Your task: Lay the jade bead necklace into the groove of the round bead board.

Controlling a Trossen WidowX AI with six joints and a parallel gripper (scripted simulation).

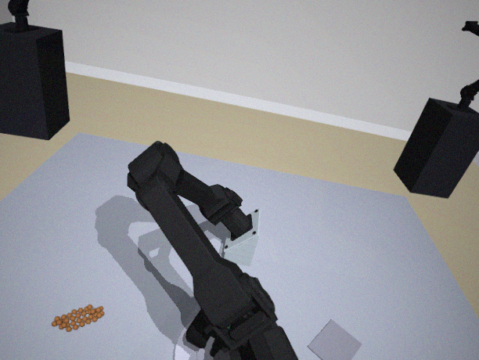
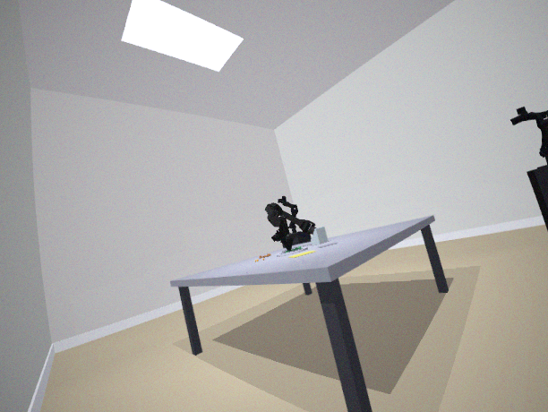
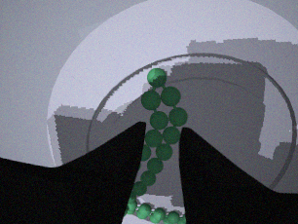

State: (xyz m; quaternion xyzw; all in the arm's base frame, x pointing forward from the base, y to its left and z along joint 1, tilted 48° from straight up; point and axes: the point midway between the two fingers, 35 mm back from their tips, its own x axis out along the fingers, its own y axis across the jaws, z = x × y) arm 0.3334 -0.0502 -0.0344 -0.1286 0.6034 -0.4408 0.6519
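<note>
Right now my gripper tip is 3 cm past the round bead board, 1 cm to the left of it and 1 cm above it. The rest, counted from my gripper tip: yellow strip: 16 cm ahead, 21 cm to the left, 1 cm below; then flat grey square: 8 cm behind, 22 cm to the left, 1 cm below.
</note>
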